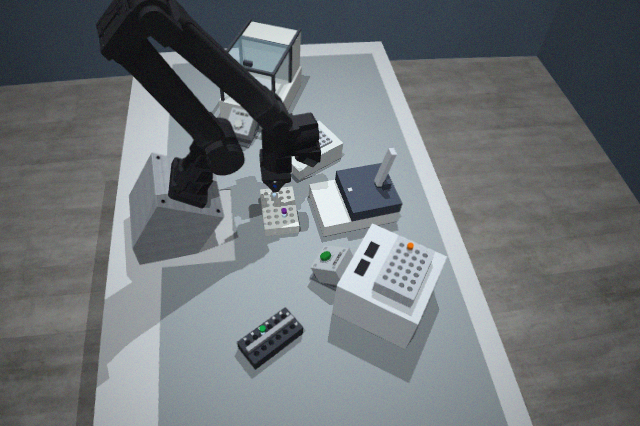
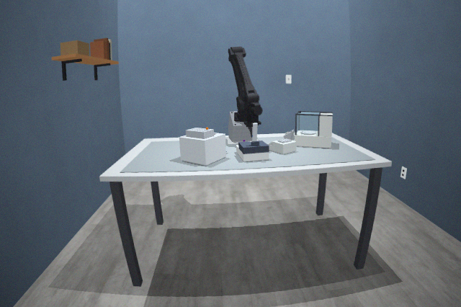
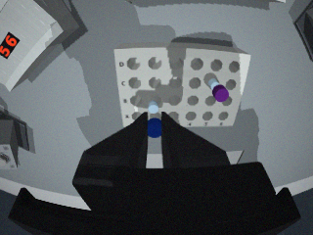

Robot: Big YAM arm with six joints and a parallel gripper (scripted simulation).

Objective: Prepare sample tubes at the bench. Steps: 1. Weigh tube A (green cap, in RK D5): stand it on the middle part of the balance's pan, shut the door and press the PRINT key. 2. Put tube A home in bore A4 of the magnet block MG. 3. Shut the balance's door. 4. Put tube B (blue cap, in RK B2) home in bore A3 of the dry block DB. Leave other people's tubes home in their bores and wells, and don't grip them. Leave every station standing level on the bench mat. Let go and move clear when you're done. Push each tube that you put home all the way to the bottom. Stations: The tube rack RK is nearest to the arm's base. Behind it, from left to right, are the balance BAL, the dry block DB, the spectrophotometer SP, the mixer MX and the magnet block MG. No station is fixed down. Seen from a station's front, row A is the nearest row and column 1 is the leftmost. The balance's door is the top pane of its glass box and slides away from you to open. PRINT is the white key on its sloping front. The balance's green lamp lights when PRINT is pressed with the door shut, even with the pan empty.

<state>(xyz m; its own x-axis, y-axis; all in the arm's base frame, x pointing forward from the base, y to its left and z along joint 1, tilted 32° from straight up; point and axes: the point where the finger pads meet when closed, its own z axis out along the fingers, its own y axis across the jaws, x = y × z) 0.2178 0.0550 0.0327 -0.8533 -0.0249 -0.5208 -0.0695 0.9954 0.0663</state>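
The white tube rack is 60 mm below my hand, 30 mm to the right of it and 10 mm ahead of it. From my hand the other things lie so: black magnet block (370 mm to the right, 50 mm below, 20 mm behind); dry block DB (170 mm to the left, 100 mm ahead, 40 mm below); tube B (20 mm below).
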